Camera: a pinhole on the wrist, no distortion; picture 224 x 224 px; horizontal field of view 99.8 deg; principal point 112.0 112.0 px. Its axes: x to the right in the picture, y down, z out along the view. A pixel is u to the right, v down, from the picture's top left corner.
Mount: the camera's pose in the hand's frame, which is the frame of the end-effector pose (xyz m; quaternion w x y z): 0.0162 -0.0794 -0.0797 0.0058 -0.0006 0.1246 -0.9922
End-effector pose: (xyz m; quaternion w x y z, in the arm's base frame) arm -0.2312 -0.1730 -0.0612 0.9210 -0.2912 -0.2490 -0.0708
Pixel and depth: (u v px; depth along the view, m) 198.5 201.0 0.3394
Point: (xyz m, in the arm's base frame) -0.6852 -0.4717 0.1527
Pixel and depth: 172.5 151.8 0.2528
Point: -0.4820 -0.2985 0.0887
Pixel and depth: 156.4 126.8 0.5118
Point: -0.6682 -0.1848 0.2511
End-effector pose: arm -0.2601 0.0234 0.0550 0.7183 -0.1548 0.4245 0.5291
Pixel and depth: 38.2 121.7 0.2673
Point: -0.0138 0.2150 -0.0565
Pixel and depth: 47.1 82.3 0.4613
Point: -0.0100 0.4844 0.0248
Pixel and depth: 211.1 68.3 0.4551
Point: -0.1188 0.0125 0.6594
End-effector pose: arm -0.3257 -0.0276 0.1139 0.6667 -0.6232 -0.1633 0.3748
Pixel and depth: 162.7 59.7 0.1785
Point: -0.4513 0.0009 0.1814
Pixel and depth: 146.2 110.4 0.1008
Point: -0.3211 -0.0228 0.2203
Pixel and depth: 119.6 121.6 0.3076
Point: -0.4198 0.1271 0.3289
